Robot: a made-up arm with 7 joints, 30 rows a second.
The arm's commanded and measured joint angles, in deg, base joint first. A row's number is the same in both.
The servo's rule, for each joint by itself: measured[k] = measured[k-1] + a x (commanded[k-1-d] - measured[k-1]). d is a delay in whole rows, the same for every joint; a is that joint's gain. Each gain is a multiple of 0.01, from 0.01 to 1. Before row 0 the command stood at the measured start. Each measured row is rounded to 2 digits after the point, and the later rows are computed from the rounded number. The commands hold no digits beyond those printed.
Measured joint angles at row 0:
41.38 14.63 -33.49 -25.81 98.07 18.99 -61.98
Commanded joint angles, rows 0 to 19:
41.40 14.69 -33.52 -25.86 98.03 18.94 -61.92
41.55 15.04 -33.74 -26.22 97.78 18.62 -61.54
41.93 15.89 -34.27 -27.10 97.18 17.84 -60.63
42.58 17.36 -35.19 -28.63 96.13 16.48 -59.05
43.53 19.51 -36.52 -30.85 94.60 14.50 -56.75
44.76 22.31 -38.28 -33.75 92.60 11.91 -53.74
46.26 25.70 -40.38 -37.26 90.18 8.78 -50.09
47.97 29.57 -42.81 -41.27 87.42 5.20 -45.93
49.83 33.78 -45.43 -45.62 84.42 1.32 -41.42
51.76 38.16 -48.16 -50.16 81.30 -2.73 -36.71
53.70 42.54 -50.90 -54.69 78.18 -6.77 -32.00
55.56 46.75 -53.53 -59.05 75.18 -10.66 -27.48
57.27 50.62 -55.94 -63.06 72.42 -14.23 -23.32
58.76 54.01 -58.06 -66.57 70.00 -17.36 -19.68
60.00 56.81 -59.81 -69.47 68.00 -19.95 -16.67
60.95 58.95 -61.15 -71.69 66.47 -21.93 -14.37
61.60 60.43 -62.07 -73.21 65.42 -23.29 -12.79
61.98 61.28 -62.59 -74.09 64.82 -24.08 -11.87
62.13 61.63 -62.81 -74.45 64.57 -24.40 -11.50
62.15 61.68 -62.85 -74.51 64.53 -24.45 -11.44
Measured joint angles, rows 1 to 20:
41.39 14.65 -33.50 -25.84 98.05 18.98 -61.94
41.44 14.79 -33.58 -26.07 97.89 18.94 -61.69
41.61 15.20 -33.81 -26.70 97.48 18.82 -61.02
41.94 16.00 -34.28 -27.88 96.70 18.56 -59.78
42.48 17.30 -35.04 -29.69 95.48 18.11 -57.87
43.26 19.15 -36.14 -32.17 93.81 17.43 -55.27
44.28 21.57 -37.58 -35.27 91.70 16.48 -52.01
45.53 24.53 -39.36 -38.93 89.22 15.24 -48.18
46.99 27.95 -41.42 -43.01 86.44 13.71 -43.92
48.61 31.73 -43.71 -47.37 83.46 11.90 -39.38
50.34 35.73 -46.15 -51.84 80.40 9.85 -34.73
52.11 39.81 -48.66 -56.24 77.37 7.59 -30.16
53.86 43.81 -51.14 -60.40 74.50 5.19 -25.85
55.53 47.58 -53.49 -64.16 71.89 2.71 -21.96
57.05 51.00 -55.64 -67.40 69.63 0.22 -18.63
58.38 53.94 -57.51 -70.02 67.80 -2.22 -15.95
59.47 56.34 -59.06 -71.97 66.42 -4.54 -13.96
60.32 58.17 -60.26 -73.26 65.49 -6.69 -12.64
60.94 59.45 -61.13 -73.99 64.96 -8.64 -11.92
61.35 60.28 -61.71 -74.31 64.71 -10.38 -11.62
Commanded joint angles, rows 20 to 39:
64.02 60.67 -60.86 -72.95 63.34 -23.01 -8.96
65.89 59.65 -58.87 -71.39 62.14 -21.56 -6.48
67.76 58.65 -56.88 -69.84 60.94 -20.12 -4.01
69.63 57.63 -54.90 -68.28 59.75 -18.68 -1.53
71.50 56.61 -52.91 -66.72 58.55 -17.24 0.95
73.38 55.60 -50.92 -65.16 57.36 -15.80 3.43
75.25 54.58 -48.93 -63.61 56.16 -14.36 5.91
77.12 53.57 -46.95 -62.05 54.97 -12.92 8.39
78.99 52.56 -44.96 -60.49 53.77 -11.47 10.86
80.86 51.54 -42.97 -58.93 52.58 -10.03 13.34
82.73 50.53 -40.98 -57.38 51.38 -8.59 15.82
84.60 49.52 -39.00 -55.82 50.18 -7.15 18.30
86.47 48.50 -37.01 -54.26 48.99 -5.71 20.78
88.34 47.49 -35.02 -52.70 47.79 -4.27 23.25
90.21 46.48 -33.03 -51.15 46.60 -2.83 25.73
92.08 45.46 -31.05 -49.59 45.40 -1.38 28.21
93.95 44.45 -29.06 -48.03 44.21 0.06 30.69
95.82 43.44 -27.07 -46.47 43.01 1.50 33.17
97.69 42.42 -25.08 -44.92 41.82 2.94 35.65
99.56 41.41 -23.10 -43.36 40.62 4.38 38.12
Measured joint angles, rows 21 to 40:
62.26 60.42 -61.42 -73.48 63.92 -11.77 -9.94
63.49 60.14 -60.55 -72.21 62.89 -12.85 -7.76
64.94 59.59 -59.30 -70.76 61.76 -13.65 -5.40
66.53 58.86 -57.80 -69.25 60.59 -14.20 -2.96
68.22 58.03 -56.14 -67.71 59.41 -14.53 -0.50
69.97 57.13 -54.37 -66.15 58.22 -14.67 1.98
71.77 56.19 -52.52 -64.60 57.03 -14.64 4.46
73.59 55.22 -50.63 -63.04 55.84 -14.45 6.94
75.43 54.24 -48.70 -61.48 54.64 -14.12 9.41
77.28 53.24 -46.75 -59.92 53.45 -13.67 11.89
79.13 52.24 -44.79 -58.37 52.25 -13.11 14.37
80.99 51.23 -42.82 -56.81 51.05 -12.45 16.85
82.85 50.22 -40.84 -55.25 49.86 -11.71 19.33
84.72 49.21 -38.86 -53.69 48.66 -10.89 21.80
86.59 48.20 -36.88 -52.14 47.47 -10.00 24.28
88.46 47.19 -34.90 -50.58 46.27 -9.05 26.76
90.33 46.18 -32.91 -49.02 45.08 -8.05 29.24
92.20 45.17 -30.92 -47.46 43.88 -7.00 31.72
94.07 44.15 -28.93 -45.91 42.69 -5.91 34.20
95.94 43.14 -26.95 -44.35 41.49 -4.78 36.67

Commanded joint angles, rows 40 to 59:
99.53 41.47 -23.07 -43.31 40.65 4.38 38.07
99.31 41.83 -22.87 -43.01 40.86 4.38 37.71
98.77 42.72 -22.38 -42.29 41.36 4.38 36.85
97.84 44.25 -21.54 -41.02 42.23 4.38 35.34
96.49 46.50 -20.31 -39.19 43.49 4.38 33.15
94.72 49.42 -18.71 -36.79 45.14 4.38 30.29
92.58 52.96 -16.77 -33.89 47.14 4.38 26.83
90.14 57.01 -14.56 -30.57 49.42 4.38 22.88
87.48 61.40 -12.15 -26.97 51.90 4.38 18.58
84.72 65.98 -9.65 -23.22 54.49 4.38 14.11
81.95 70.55 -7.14 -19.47 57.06 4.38 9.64
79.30 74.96 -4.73 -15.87 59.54 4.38 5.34
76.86 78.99 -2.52 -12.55 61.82 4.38 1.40
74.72 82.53 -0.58 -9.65 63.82 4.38 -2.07
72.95 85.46 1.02 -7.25 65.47 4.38 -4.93
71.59 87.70 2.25 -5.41 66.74 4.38 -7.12
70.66 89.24 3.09 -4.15 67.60 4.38 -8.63
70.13 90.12 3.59 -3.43 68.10 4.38 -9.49
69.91 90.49 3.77 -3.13 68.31 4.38 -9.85
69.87 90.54 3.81 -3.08 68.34 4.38 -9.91
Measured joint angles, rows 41 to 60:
97.16 42.52 -25.63 -43.72 41.00 -3.77 37.55
97.89 42.26 -24.69 -43.29 40.92 -2.87 37.65
98.19 42.43 -23.90 -42.68 41.18 -2.07 37.15
98.07 43.10 -23.10 -41.67 41.79 -1.36 36.01
97.53 44.36 -22.15 -40.16 42.78 -0.73 34.21
96.57 46.23 -20.98 -38.10 44.15 -0.17 31.74
95.21 48.72 -19.55 -35.53 45.88 0.33 28.65
93.49 51.79 -17.85 -32.50 47.93 0.78 25.01
91.45 55.35 -15.91 -29.13 50.23 1.18 20.96
89.16 59.28 -13.78 -25.52 52.70 1.53 16.64
86.71 63.45 -11.52 -21.83 55.23 1.84 12.23
84.19 67.71 -9.21 -18.19 57.73 2.12 7.89
81.70 71.88 -6.94 -14.75 60.10 2.37 3.80
79.33 75.82 -4.78 -11.64 62.26 2.59 0.10
77.16 79.39 -2.81 -8.96 64.12 2.79 -3.07
75.27 82.46 -1.09 -6.79 65.64 2.96 -5.62
73.70 84.97 0.33 -5.18 66.78 3.12 -7.52
72.49 86.88 1.44 -4.11 67.55 3.26 -8.76
71.61 88.22 2.23 -3.51 67.99 3.38 -9.45
71.02 89.08 2.77 -3.25 68.19 3.49 -9.74

